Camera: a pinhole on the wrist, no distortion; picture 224 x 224 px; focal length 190.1 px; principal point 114.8 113.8 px. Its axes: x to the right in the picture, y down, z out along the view. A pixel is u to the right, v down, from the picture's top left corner.
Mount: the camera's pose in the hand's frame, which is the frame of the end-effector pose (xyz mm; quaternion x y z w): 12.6 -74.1 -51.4 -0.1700 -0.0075 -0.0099 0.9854
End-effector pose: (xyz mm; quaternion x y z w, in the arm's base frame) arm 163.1 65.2 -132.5 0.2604 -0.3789 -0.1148 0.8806
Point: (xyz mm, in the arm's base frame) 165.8 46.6 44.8
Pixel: 214 204
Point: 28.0 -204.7 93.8
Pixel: 195 31
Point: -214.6 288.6 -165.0
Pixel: outside the picture
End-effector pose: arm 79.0 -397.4 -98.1 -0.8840 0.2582 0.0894 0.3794
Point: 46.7 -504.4 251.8
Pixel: behind the camera
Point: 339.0 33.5 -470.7
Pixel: 177 19
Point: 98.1 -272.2 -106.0
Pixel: 60 40
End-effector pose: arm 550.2 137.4 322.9 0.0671 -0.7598 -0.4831 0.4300
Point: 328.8 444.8 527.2
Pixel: 150 187
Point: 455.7 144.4 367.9
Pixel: 211 171
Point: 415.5 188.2 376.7
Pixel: 190 151
